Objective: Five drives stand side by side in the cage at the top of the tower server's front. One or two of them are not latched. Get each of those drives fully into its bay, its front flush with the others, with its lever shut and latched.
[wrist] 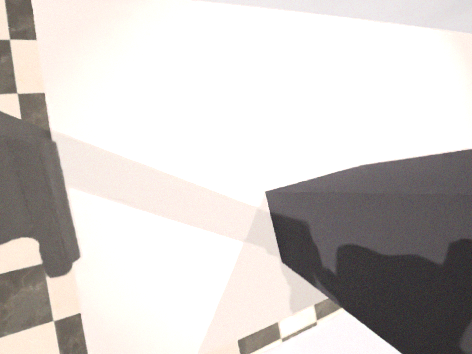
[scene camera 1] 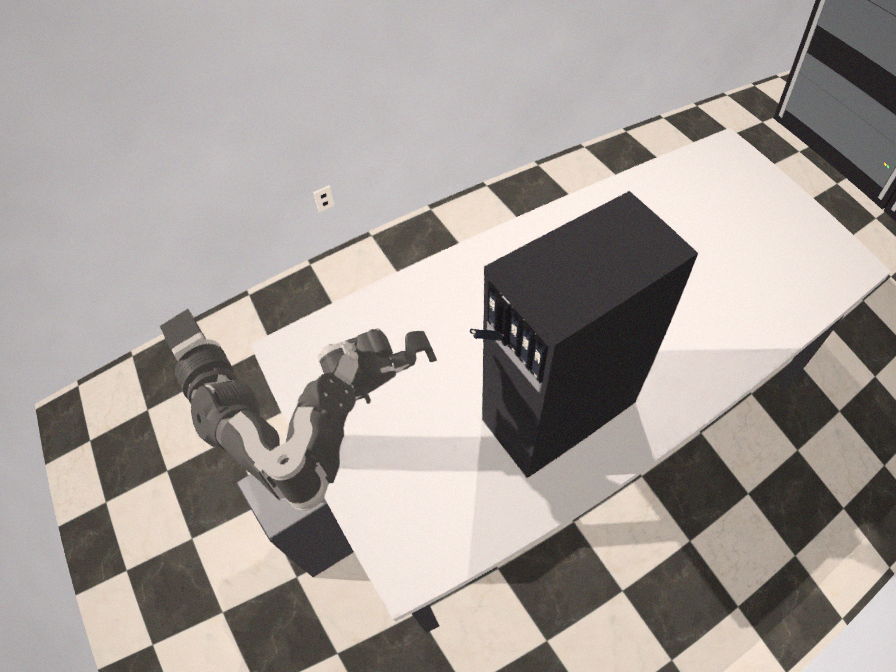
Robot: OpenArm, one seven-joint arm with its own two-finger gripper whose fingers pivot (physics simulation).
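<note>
The black tower server [scene camera 1: 593,289] [wrist: 400,215] stands upright on the table, its drive cage at the top of its front. One drive's lever [scene camera 1: 484,334] sticks straight out of the cage, second from the left in the scene view. How far that drive stands out is too small to tell. The other drives, such as the leftmost drive [scene camera 1: 492,306] and the rightmost drive [scene camera 1: 537,358], look upright in line, with no lever seen sticking out. The gripper [scene camera 1: 400,379] is open and empty, left of the tower and apart from the lever. The drives do not show in the wrist view.
The white table [scene camera 1: 427,506] [wrist: 150,100] carries the tower. The arm's base box [scene camera 1: 307,535] stands at the table's near left end. A dark grey arm or gripper part [wrist: 37,195] fills the wrist view's left edge. A rack cabinet [scene camera 1: 839,86] stands beyond the table's far end.
</note>
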